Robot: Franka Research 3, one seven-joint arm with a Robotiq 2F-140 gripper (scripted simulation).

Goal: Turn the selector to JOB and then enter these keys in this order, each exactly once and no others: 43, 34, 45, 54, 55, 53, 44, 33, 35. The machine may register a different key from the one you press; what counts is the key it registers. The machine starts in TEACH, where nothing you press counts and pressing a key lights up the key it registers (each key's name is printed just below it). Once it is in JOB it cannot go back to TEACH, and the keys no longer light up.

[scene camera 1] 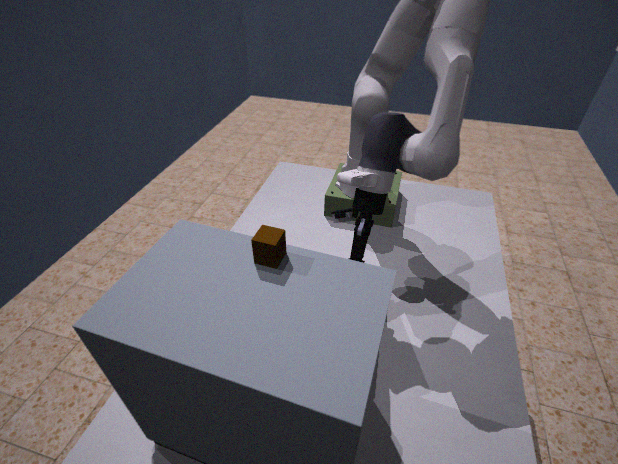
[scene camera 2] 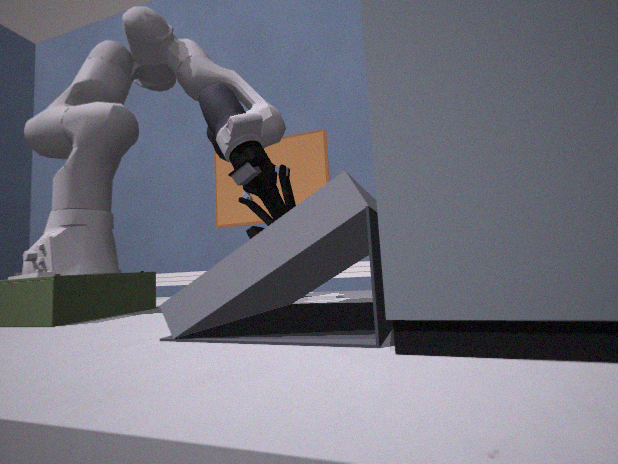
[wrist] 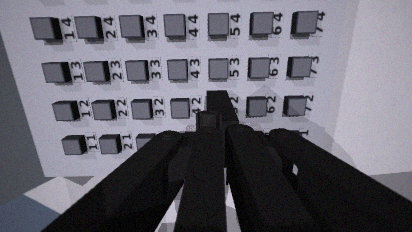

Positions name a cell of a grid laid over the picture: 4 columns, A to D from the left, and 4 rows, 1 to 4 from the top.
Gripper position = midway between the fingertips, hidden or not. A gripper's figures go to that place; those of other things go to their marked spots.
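Labels:
My gripper (wrist: C2) is 0.17 m from the lens. There is a sloped grey panel (wrist: A2) too, and that panel sits 0.25 m from the lens.

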